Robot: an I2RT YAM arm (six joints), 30 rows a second.
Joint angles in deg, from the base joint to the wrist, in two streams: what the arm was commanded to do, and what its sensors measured. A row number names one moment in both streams.
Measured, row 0:
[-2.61 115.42 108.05 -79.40 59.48 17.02]
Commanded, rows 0 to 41:
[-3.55 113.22 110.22 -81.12 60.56 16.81]
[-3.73 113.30 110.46 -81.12 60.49 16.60]
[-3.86 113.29 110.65 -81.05 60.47 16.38]
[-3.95 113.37 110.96 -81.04 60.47 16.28]
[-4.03 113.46 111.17 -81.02 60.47 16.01]
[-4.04 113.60 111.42 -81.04 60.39 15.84]
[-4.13 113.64 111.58 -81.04 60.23 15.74]
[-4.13 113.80 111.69 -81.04 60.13 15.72]
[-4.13 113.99 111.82 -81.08 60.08 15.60]
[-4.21 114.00 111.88 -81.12 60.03 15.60]
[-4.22 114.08 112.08 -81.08 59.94 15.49]
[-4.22 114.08 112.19 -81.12 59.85 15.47]
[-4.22 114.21 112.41 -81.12 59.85 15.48]
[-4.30 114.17 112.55 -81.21 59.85 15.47]
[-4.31 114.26 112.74 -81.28 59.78 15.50]
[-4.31 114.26 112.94 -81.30 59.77 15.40]
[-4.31 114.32 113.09 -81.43 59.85 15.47]
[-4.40 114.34 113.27 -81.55 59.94 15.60]
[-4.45 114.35 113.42 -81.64 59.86 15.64]
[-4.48 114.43 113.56 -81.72 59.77 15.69]
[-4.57 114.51 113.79 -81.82 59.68 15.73]
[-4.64 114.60 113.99 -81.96 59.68 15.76]
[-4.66 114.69 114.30 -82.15 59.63 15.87]
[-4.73 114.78 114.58 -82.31 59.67 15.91]
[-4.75 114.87 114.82 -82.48 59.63 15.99]
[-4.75 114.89 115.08 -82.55 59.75 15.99]
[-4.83 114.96 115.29 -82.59 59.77 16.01]
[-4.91 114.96 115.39 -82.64 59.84 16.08]
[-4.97 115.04 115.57 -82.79 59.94 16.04]
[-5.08 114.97 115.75 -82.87 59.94 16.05]
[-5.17 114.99 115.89 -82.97 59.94 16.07]
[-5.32 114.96 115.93 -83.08 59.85 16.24]
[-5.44 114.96 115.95 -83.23 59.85 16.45]
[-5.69 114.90 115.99 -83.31 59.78 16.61]
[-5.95 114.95 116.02 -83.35 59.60 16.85]
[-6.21 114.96 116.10 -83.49 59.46 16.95]
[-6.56 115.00 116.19 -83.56 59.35 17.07]
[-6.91 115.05 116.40 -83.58 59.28 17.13]
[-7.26 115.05 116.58 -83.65 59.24 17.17]
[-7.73 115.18 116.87 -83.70 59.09 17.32]
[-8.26 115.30 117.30 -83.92 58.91 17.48]
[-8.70 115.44 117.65 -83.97 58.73 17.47]
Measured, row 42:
[-7.42 115.37 115.57 -81.14 58.83 15.05]
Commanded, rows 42 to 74:
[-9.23 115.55 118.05 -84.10 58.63 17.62]
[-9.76 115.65 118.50 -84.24 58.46 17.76]
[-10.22 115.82 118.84 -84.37 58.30 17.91]
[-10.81 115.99 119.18 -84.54 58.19 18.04]
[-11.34 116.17 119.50 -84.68 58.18 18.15]
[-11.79 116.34 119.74 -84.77 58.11 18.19]
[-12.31 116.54 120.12 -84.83 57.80 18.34]
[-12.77 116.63 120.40 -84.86 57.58 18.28]
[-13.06 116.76 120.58 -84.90 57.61 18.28]
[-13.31 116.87 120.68 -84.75 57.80 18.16]
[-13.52 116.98 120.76 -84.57 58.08 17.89]
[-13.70 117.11 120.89 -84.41 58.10 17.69]
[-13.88 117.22 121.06 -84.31 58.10 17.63]
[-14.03 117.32 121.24 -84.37 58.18 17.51]
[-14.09 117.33 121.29 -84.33 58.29 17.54]
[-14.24 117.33 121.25 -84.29 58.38 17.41]
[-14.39 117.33 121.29 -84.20 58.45 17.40]
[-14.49 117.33 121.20 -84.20 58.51 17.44]
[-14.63 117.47 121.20 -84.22 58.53 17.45]
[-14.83 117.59 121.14 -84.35 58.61 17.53]
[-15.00 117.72 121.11 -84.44 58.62 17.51]
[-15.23 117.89 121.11 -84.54 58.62 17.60]
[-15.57 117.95 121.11 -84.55 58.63 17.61]
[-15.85 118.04 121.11 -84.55 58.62 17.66]
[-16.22 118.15 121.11 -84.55 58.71 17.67]
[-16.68 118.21 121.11 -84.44 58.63 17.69]
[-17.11 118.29 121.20 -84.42 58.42 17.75]
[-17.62 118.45 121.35 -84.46 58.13 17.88]
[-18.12 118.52 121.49 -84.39 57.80 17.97]
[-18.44 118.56 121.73 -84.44 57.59 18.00]
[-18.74 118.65 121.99 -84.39 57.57 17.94]
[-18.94 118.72 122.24 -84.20 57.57 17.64]
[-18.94 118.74 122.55 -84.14 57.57 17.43]
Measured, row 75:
[-18.57 117.97 120.46 -82.41 57.76 16.25]
